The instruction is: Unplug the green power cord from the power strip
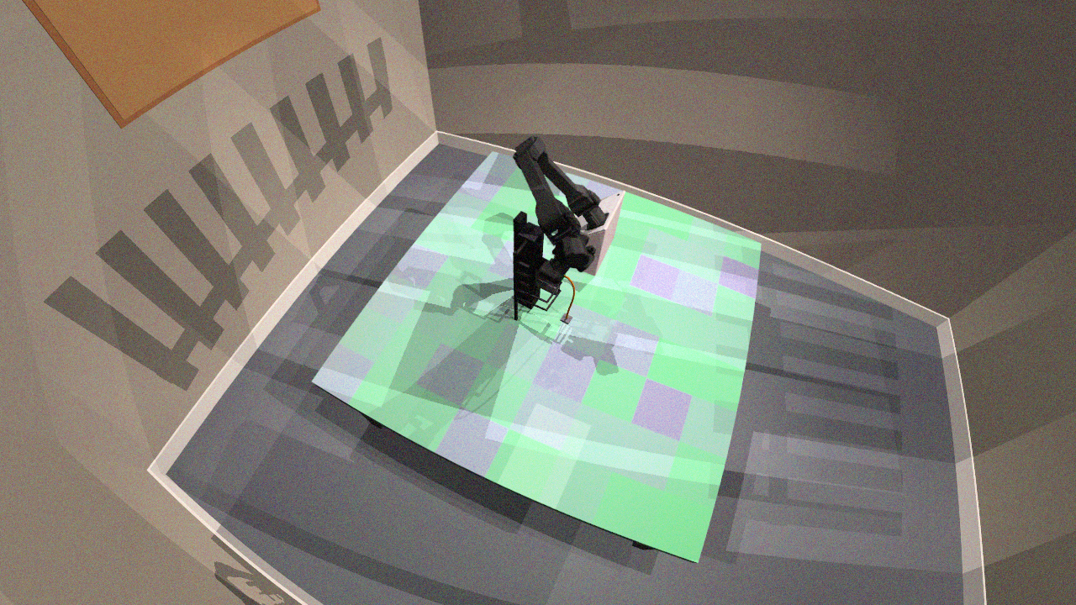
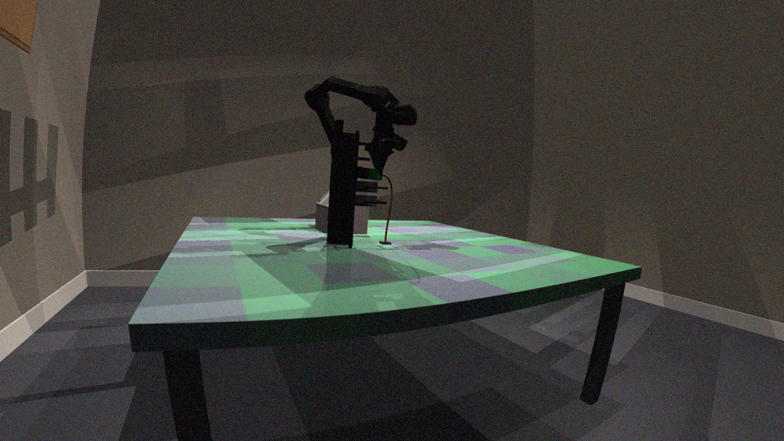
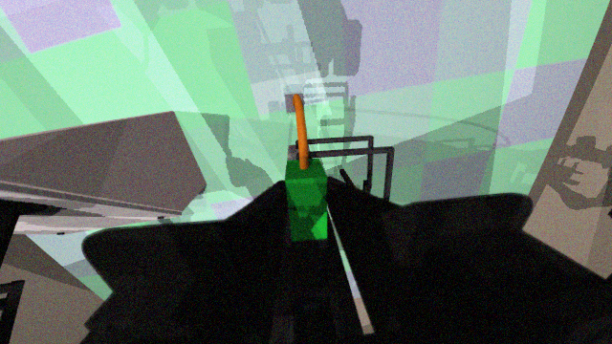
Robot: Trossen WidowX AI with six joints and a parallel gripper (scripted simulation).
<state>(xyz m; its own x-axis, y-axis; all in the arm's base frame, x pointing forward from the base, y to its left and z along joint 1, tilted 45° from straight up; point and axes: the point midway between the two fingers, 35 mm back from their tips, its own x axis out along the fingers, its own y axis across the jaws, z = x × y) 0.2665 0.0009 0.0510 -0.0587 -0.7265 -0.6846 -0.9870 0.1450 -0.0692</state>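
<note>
The green plug lies 3 cm to the right of my gripper tip.
</note>
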